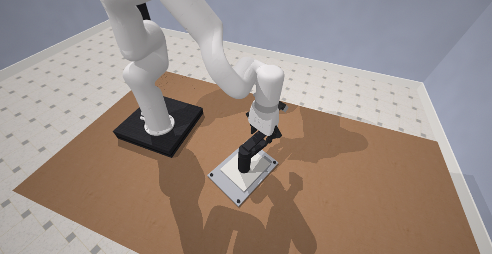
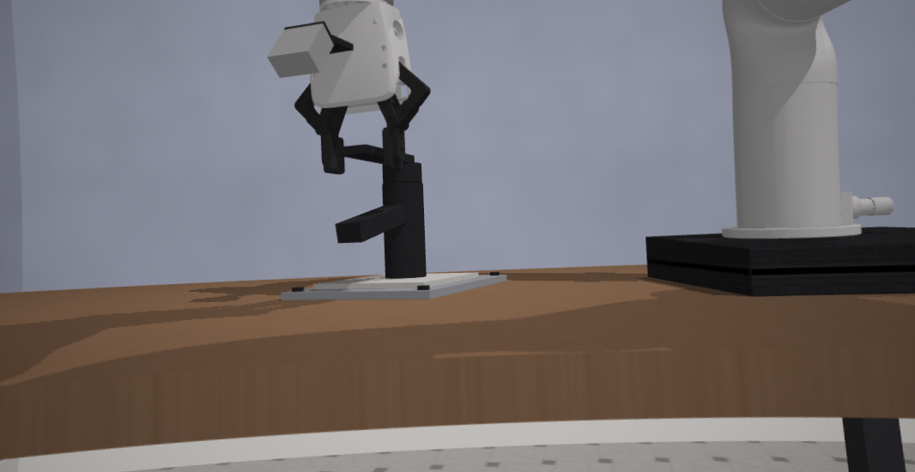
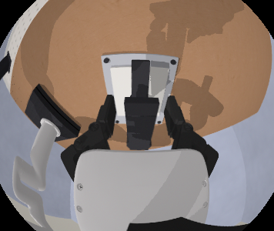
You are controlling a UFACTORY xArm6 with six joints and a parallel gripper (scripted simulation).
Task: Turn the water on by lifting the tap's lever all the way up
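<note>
Now: the black tap lever 30 mm behind my hand and 60 mm to the right of it.
</note>
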